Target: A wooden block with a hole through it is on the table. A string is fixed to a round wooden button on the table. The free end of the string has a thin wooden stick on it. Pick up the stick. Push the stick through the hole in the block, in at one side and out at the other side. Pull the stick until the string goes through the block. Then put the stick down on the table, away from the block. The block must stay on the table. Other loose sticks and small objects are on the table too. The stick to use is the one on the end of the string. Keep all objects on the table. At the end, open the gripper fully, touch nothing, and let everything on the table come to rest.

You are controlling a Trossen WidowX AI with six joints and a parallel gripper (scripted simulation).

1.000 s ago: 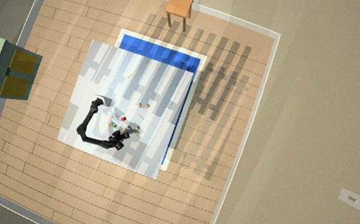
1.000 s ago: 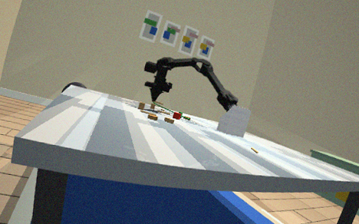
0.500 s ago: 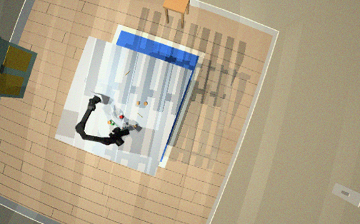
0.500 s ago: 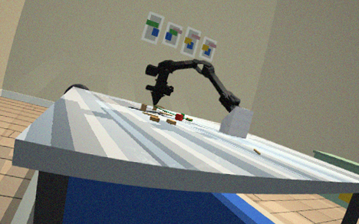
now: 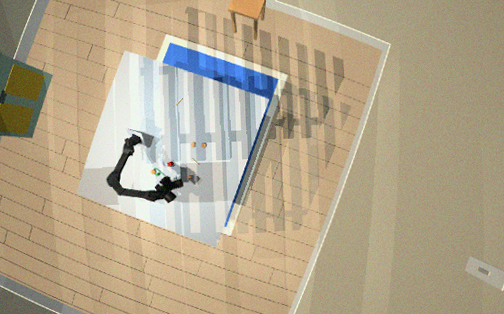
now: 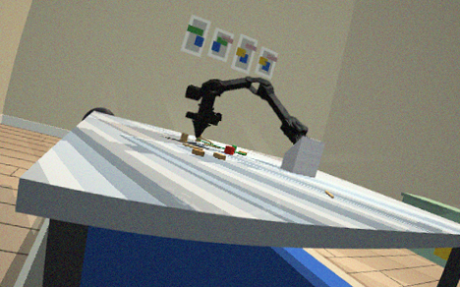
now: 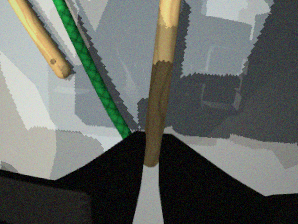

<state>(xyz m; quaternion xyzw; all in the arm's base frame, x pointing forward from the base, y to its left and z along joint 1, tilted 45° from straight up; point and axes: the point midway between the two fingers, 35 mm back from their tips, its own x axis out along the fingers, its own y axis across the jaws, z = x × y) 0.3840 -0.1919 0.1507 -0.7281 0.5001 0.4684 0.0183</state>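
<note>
The red block is 140 mm to the left of my gripper tip, 110 mm behind it and 10 mm below it. From my gripper tip the other things lie so: stick: 640 mm to the left, 230 mm behind, 20 mm below; round wooden button: 220 mm behind, 20 mm to the left, 20 mm below.
</note>
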